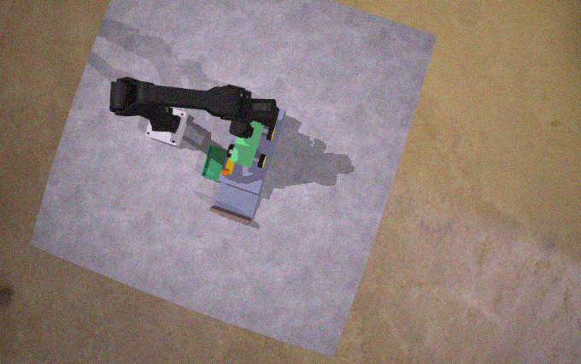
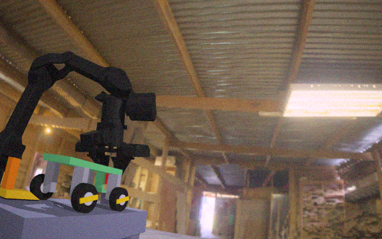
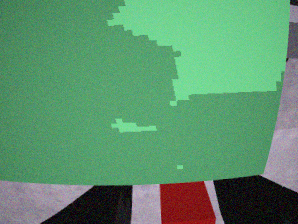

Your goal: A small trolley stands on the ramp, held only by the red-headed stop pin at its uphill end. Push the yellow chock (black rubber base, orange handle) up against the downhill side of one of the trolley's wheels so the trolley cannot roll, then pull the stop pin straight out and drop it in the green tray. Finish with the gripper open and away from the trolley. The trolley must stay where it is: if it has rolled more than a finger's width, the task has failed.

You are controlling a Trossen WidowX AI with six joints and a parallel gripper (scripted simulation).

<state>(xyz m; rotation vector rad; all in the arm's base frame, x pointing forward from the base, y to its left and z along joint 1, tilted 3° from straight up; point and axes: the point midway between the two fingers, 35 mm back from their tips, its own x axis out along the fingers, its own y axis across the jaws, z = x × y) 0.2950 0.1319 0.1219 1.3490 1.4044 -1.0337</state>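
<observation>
The yellow chock lies 20 mm behind my gripper tip, 200 mm to the right of it and 50 mm below it. From my gripper tip the other things lie so: trolley: 20 mm ahead, 100 mm to the right, 20 mm below; stop pin: right at my gripper tip; green tray: 90 mm behind, 220 mm to the right, 140 mm below.
</observation>
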